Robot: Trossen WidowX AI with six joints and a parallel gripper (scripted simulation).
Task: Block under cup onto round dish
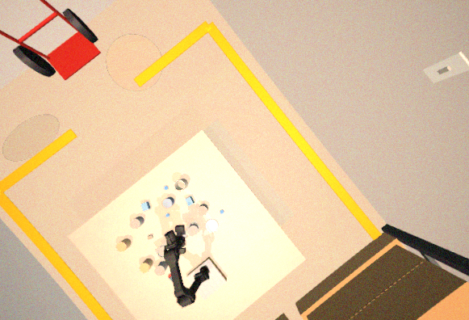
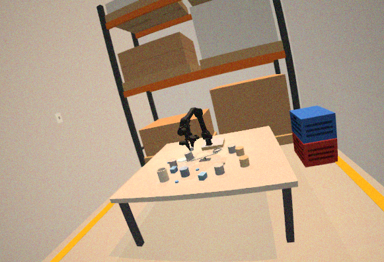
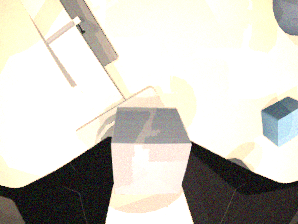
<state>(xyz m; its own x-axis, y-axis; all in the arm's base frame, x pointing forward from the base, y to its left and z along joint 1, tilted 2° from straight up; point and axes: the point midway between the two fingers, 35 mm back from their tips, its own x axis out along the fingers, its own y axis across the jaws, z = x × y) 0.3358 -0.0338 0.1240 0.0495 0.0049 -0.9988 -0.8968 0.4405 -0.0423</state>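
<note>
My gripper tip is now 170 mm to the left of the white round dish, 120 mm above it and 80 mm past it. Also, from my gripper tip: red block: 290 mm to the left, 280 mm behind, 110 mm below.
</note>
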